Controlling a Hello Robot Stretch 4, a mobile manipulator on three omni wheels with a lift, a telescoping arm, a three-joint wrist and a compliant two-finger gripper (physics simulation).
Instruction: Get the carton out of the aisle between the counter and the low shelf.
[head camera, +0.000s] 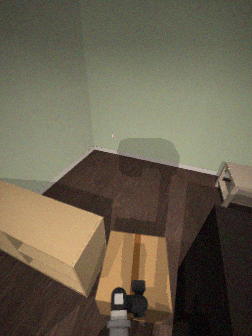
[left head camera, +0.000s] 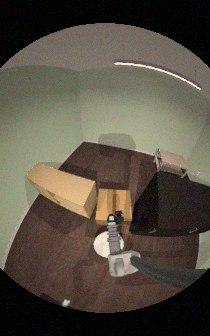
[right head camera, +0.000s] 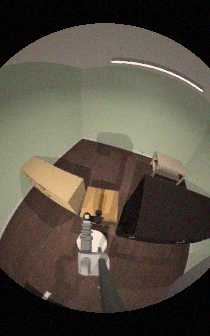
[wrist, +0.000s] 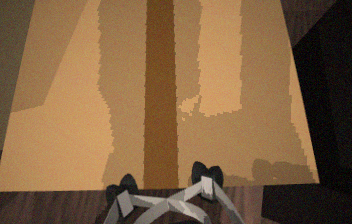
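Where they show: gripper, fingertip midpoint: (wrist: 165, 181); robot's base at its link origin: (left head camera: 107, 243) (right head camera: 92, 241).
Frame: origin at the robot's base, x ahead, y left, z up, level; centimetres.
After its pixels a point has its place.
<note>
A brown carton (head camera: 152, 260) @[x 56.1, y -24.2, z 37.8 cm] (left head camera: 105, 202) @[x 56.9, y -0.6, z 37.8 cm] (right head camera: 110, 200) @[x 57.7, y -25.7, z 37.8 cm] (wrist: 220, 145) @[x 35.6, y -17.6, z 37.8 cm] with a dark tape stripe stands on the floor between the low shelf and the counter. The light wood low shelf (head camera: 50, 225) @[x 72.4, y 48.9, z 58.2 cm] (left head camera: 65, 187) @[x 70.2, y 49.6, z 58.2 cm] (right head camera: 55, 182) @[x 69.7, y 48.0, z 58.2 cm] is on the left, its corner close to the carton. The black counter (head camera: 235, 260) @[x 34.1, y -48.4, z 88.2 cm] (left head camera: 180, 205) @[x 18.8, y -65.2, z 88.2 cm] (right head camera: 165, 210) @[x 22.3, y -65.3, z 88.2 cm] (wrist: 325, 90) @[x 44.3, y -47.1, z 26.5 cm] is on the right. My gripper (wrist: 165, 181) @[x 32.1, y -8.8, z 44.5 cm] is open, its two dark fingertips apart over the carton's near edge, with no object seen between them. The gripper's height above the carton is hard to tell. The arm hides part of the carton's near side.
A small pale table (head camera: 242, 182) @[x 135.9, y -148.5, z 42.2 cm] (left head camera: 172, 160) @[x 130.6, y -172.4, z 42.2 cm] (right head camera: 169, 164) @[x 131.8, y -173.4, z 42.2 cm] stands behind the counter near the back wall. A white round disc (left head camera: 101, 245) @[x -0.9, y 9.5, z 18.7 cm] (right head camera: 99, 240) @[x 3.6, y -10.9, z 18.7 cm] is on the near side of the carton, under my arm. Walls close the room at the left and back.
</note>
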